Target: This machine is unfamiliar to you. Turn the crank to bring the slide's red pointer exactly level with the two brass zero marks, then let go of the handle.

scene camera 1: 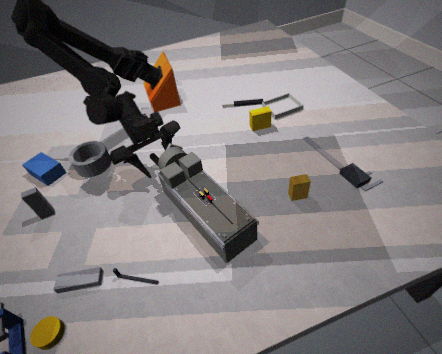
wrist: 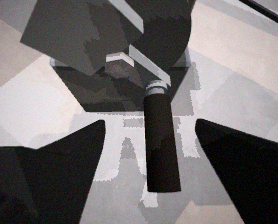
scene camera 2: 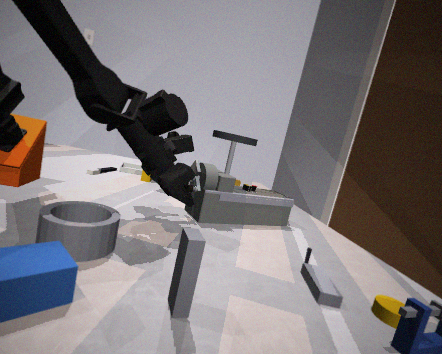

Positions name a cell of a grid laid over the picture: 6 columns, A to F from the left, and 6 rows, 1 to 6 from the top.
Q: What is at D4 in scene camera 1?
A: A grey slide machine.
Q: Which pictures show the caliper-like tool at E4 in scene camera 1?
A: Scene camera 1 only.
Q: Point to a grey slide machine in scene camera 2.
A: C4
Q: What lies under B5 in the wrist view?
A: My gripper.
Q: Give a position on a grey slide machine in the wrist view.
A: D2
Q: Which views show my gripper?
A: Scene camera 1, the wrist view and scene camera 2: all of them.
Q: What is my gripper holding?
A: Nothing.
